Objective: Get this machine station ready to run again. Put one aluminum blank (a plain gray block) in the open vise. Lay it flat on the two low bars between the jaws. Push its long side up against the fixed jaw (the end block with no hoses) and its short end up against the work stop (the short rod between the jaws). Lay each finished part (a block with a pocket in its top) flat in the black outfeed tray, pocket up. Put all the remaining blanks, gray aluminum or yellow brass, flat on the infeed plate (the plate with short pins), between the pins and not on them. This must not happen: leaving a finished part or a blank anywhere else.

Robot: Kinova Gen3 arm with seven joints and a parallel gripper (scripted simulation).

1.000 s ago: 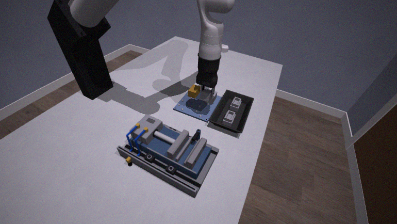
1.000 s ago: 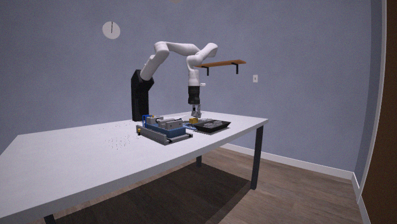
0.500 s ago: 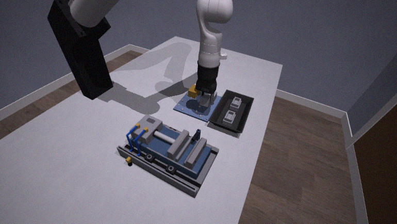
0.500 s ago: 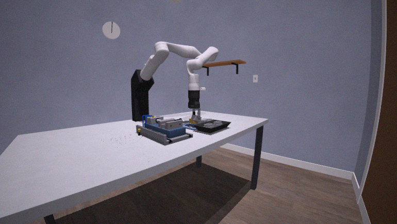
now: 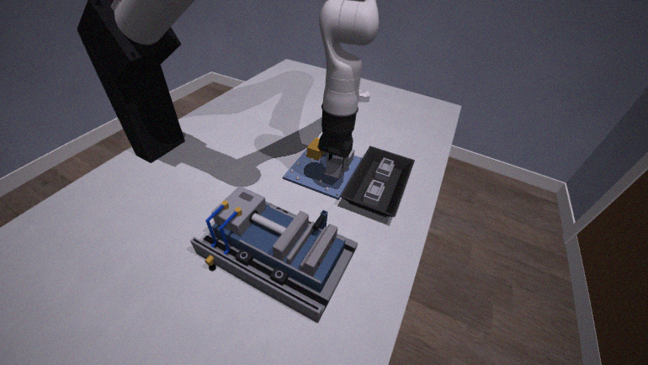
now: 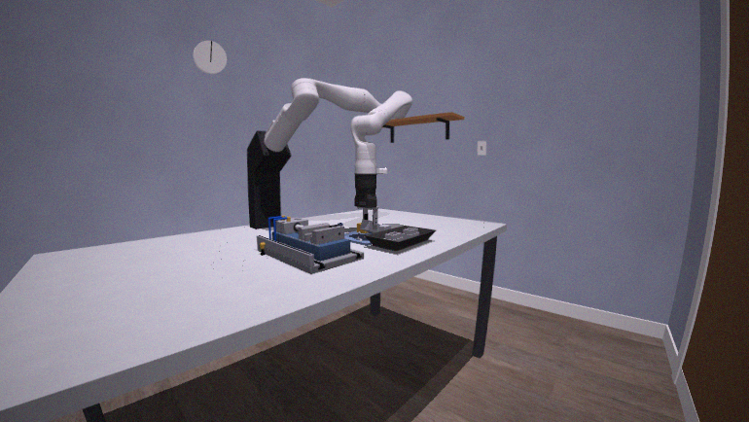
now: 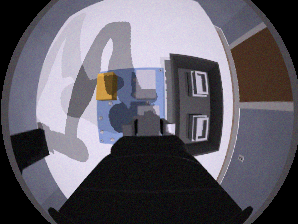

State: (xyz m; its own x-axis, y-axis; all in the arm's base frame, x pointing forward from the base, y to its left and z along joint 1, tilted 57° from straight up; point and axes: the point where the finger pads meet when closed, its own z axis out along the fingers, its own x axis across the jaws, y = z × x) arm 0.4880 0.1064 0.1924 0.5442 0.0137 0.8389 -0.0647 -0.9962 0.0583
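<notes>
My gripper is now 30 mm above the gray aluminum blank. Round my hand: black outfeed tray (120 mm ahead, 70 mm below, 20 mm to the left); then infeed plate (80 mm below, 40 mm to the left, 40 mm behind); then yellow brass blank (90 mm to the left, 80 mm behind, 50 mm below).
</notes>
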